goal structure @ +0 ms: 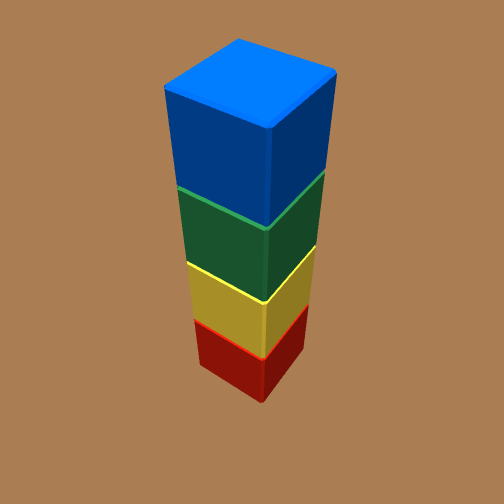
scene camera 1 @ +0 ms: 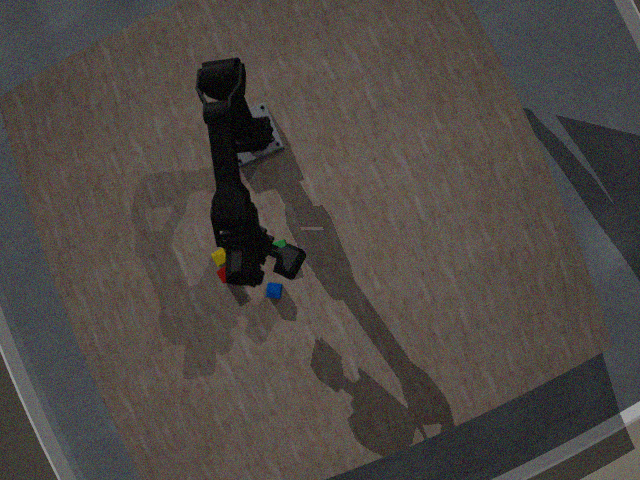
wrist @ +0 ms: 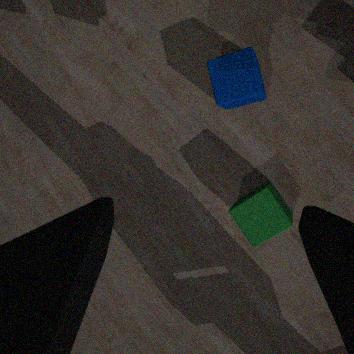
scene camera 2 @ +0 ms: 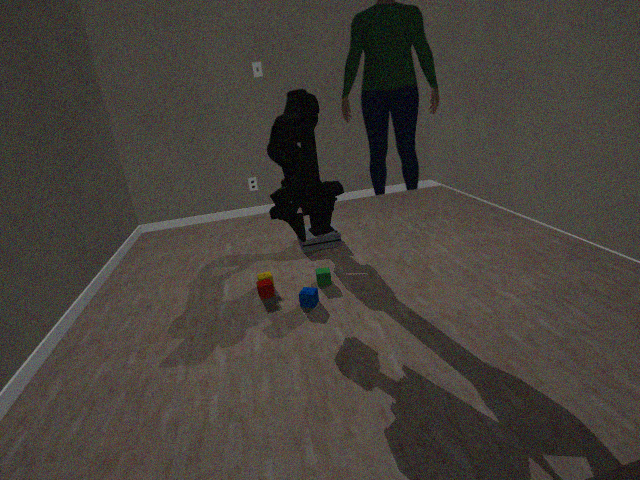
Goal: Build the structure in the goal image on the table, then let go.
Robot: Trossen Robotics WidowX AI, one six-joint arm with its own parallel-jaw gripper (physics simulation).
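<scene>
My gripper is open and empty, raised above the table. A green cube lies below it, near the right finger in the wrist view and partly covered by the gripper in scene camera 1. A blue cube stands apart from the green one. A red cube and a yellow cube stand close together at the left; whether they touch is unclear. The gripper partly hides the red cube in scene camera 1.
The arm's grey base plate is behind the cubes. A thin pale strip shows beside the green cube. Dark shadows cross the wood-patterned surface. A person stands in the background.
</scene>
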